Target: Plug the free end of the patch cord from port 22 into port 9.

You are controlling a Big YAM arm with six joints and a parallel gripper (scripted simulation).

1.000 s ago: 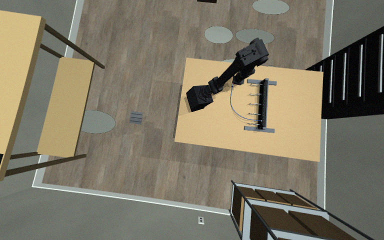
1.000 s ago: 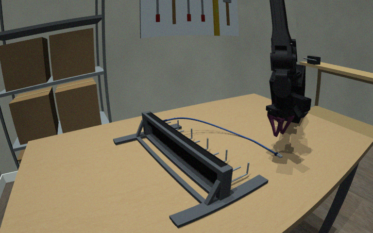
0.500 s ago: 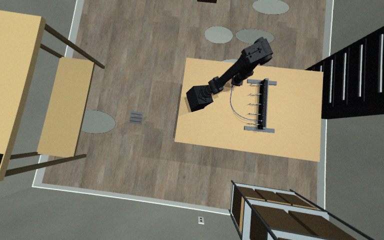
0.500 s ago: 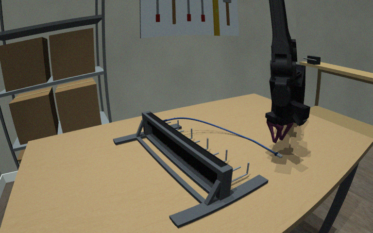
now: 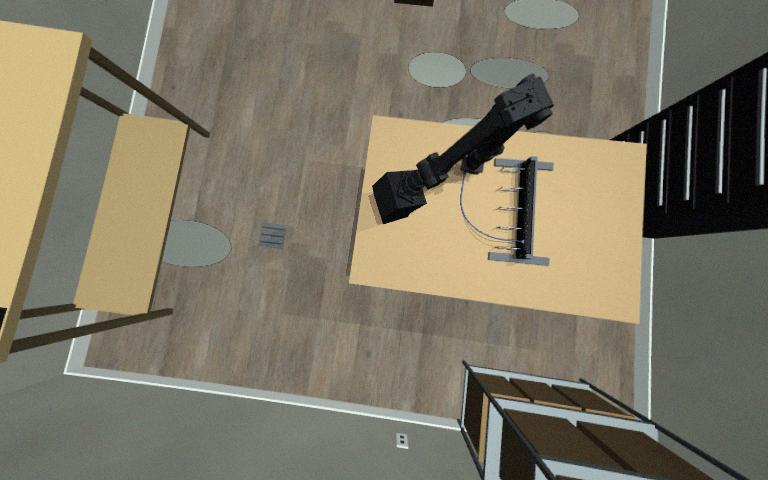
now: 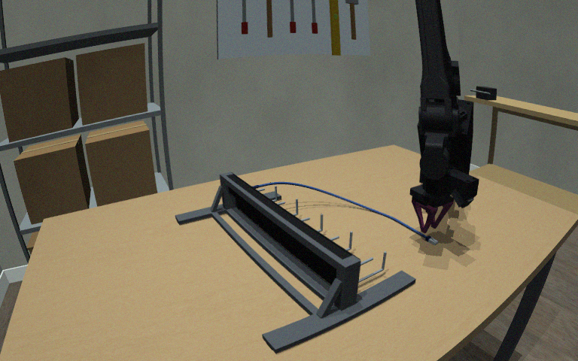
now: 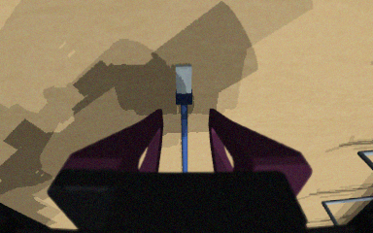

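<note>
My hand is 10 mm past the grey plug, 20 mm to the right of it and 30 mm above it.
</note>
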